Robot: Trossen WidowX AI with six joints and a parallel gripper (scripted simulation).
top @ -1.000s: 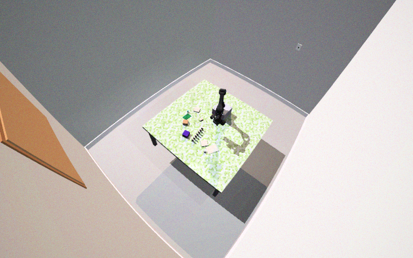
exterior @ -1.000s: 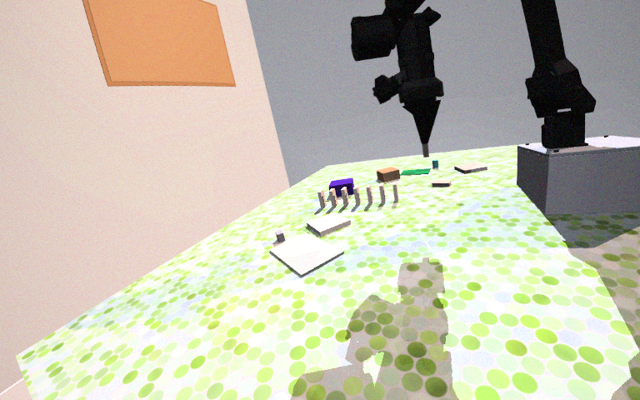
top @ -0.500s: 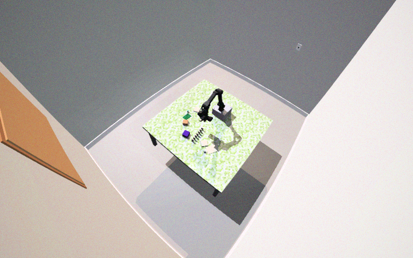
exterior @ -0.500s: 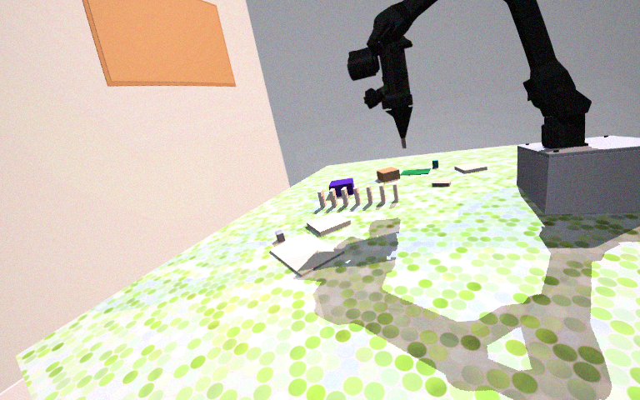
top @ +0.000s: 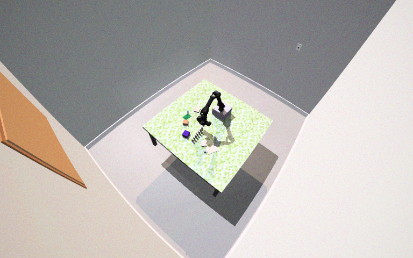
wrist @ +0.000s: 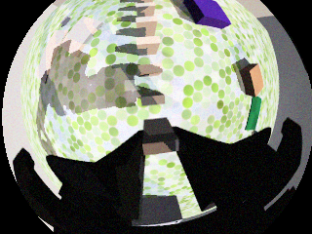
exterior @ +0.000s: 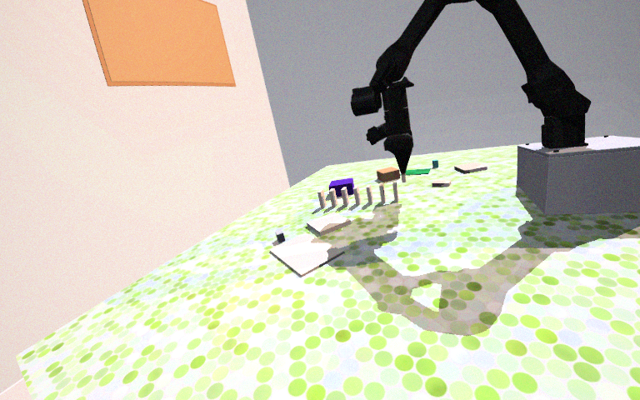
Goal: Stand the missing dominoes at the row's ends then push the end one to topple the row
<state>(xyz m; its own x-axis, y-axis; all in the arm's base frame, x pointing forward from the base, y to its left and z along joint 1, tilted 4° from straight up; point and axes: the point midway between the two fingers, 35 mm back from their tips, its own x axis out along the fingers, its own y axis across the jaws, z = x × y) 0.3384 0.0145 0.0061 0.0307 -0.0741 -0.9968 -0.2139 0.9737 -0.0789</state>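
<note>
Right now my gripper tip is 11 cm short of the brown block, 22 cm to the left of it and 6 cm above it. From my gripper tip the other things lie so: green flat piece: 3 cm ahead, 29 cm to the right, 7 cm below; beige tile: 15 cm behind, 29 cm to the right, 7 cm below; purple block: 23 cm ahead, 7 cm to the right, 6 cm below.
</note>
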